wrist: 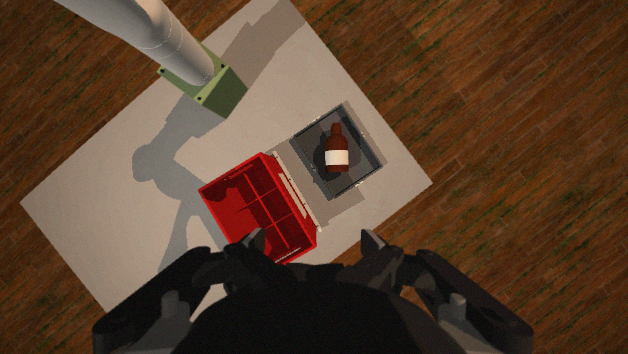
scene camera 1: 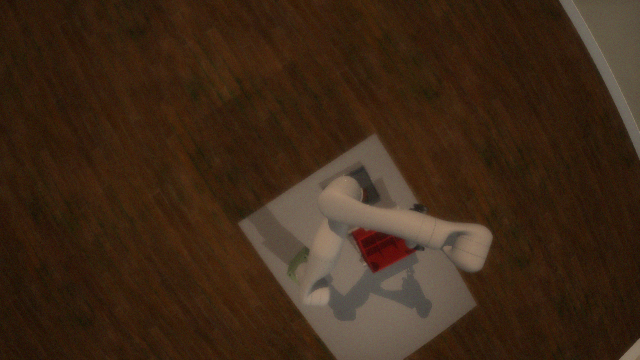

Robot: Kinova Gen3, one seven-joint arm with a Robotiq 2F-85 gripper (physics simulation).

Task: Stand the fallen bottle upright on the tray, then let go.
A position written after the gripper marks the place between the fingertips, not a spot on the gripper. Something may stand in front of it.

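Observation:
The gripper (wrist: 313, 239) is visible, as is a brown bottle (wrist: 336, 146).

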